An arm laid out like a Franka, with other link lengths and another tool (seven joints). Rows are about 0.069 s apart.
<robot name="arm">
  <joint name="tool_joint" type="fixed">
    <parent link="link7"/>
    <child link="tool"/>
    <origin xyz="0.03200 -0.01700 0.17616" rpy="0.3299 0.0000 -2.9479"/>
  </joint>
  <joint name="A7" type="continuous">
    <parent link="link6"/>
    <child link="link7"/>
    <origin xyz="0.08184 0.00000 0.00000" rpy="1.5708 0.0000 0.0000"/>
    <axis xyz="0 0 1"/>
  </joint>
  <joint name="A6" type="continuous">
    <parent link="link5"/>
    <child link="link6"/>
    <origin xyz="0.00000 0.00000 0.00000" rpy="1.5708 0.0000 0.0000"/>
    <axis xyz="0 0 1"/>
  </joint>
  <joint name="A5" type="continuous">
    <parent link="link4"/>
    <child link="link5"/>
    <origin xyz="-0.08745 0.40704 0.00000" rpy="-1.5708 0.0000 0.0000"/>
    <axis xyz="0 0 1"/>
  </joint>
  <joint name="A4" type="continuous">
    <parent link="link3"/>
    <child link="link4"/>
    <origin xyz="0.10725 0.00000 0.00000" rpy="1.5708 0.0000 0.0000"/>
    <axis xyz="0 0 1"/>
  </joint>
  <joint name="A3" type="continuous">
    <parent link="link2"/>
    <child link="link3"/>
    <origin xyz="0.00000 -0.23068 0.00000" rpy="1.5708 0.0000 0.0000"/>
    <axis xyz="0 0 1"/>
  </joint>
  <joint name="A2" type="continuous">
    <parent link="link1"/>
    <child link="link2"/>
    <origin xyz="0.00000 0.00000 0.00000" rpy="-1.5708 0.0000 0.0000"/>
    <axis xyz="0 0 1"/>
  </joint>
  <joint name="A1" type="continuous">
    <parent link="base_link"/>
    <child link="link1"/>
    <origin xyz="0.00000 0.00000 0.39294"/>
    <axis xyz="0 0 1"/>
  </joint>
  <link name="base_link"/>
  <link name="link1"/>
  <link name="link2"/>
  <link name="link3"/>
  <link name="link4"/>
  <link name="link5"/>
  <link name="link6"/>
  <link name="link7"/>
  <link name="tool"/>
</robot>
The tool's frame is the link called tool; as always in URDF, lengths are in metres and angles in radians. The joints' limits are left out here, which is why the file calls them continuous.
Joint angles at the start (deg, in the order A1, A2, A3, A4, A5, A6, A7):
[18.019 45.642 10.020 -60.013 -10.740 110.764 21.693]
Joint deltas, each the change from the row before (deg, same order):
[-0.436 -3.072 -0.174 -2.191 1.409 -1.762 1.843]
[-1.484 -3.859 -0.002 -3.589 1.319 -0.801 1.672]
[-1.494 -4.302 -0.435 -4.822 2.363 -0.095 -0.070]
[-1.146 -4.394 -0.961 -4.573 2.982 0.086 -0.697]
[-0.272 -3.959 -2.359 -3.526 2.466 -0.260 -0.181]
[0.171 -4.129 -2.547 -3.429 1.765 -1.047 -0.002]
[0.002 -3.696 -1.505 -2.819 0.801 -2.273 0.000]
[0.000 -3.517 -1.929 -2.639 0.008 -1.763 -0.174]
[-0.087 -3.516 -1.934 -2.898 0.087 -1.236 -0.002]
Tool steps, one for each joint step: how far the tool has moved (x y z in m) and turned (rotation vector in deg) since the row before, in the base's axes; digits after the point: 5 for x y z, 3 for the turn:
[-0.00466 -0.00710 0.01673 0.499 1.182 -2.574]
[-0.00177 -0.01753 0.01612 0.583 0.838 -3.102]
[-0.00450 -0.01891 0.01088 1.044 1.233 -1.878]
[-0.00463 -0.01902 0.01383 1.547 0.866 -1.644]
[-0.00140 -0.02583 0.01591 0.780 0.281 -2.582]
[-0.00522 -0.02555 0.01710 0.210 0.541 -2.424]
[-0.01068 -0.01877 0.01464 -0.284 1.399 -1.438]
[-0.00813 -0.02496 0.01463 -0.790 0.712 -1.582]
[-0.00855 -0.02580 0.01282 -0.411 0.535 -1.950]

